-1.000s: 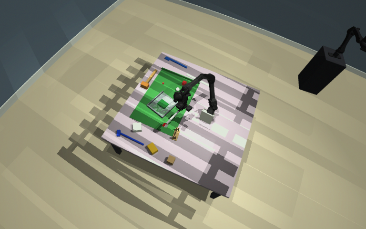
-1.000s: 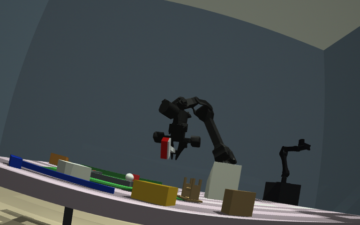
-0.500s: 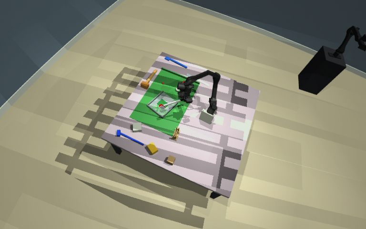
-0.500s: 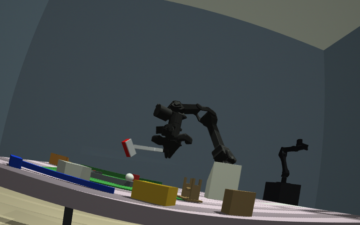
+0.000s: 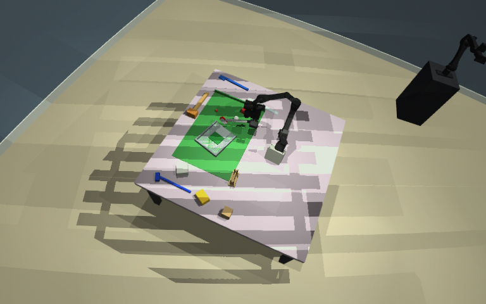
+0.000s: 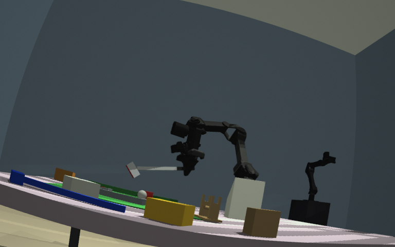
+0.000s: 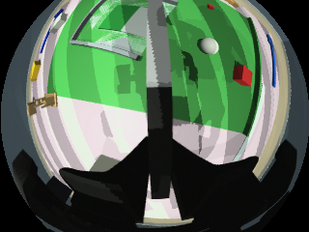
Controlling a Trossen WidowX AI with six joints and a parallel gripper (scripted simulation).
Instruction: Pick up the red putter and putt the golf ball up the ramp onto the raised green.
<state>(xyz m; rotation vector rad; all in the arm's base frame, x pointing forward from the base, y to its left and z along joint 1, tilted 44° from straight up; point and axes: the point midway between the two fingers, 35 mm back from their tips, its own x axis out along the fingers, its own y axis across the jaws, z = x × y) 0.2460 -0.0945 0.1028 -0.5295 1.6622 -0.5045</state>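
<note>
The red putter is 12 cm ahead of my gripper tip and 1 cm to the left of it. Round my gripper tip: green mat 23 cm ahead, 5 cm to the left, 14 cm below; white golf ball 16 cm ahead, 10 cm to the right, 12 cm below; red block 11 cm ahead, 21 cm to the right, 12 cm below.
</note>
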